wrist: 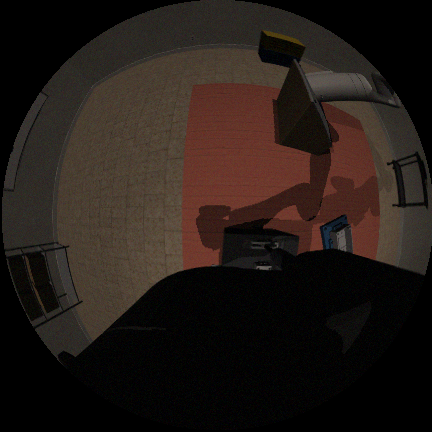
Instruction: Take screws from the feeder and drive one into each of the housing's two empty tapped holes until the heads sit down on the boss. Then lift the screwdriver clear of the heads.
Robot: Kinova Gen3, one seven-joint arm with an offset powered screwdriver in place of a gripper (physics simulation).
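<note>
The feeder [235, 246] is a dark box at the lower middle of the wrist view, with a light slotted rail on it and a small pale block nearer the camera. My screwdriver [270, 247] shows as a dark, thin tip over the feeder's rail, at its right part. Whether it touches the rail or bears a screw is too dark and small to tell. The housing [342, 238] is a light grey block on a blue plate [325, 237], to the right of the feeder. Its lower part is hidden by the black tool body, and its holes cannot be made out.
A large dark panel [300, 117] stands at the upper right beside a pale arm-like cylinder [337, 86]. A yellow and blue box [281, 49] is behind it. Black frames stand at the far right and lower left. The arm's shadow crosses the red surface [235, 145].
</note>
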